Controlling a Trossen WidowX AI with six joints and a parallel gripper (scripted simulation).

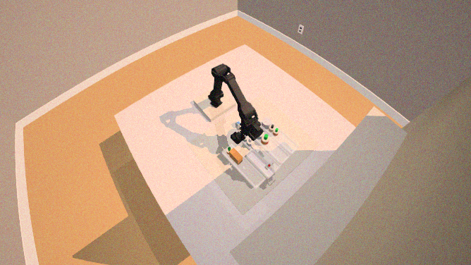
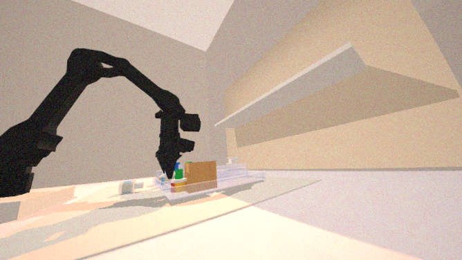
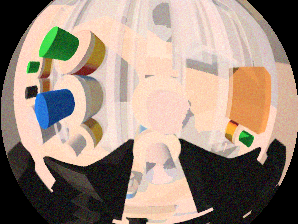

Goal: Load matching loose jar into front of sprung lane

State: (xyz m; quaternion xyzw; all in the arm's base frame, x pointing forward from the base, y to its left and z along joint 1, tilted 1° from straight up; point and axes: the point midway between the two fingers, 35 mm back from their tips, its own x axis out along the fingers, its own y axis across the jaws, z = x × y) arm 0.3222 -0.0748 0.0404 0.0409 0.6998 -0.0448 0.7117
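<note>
Right now my gripper tip is 90 mm past the pale jar, 50 mm to the right of it and 10 mm above it. From my gripper tip the other things lie so: orange box (130 mm to the right, 40 mm ahead, 10 mm above); clear lane rack (150 mm ahead, 40 mm to the right, 10 mm below); red-marked thing (220 mm ahead, 70 mm to the right, 40 mm above).
</note>
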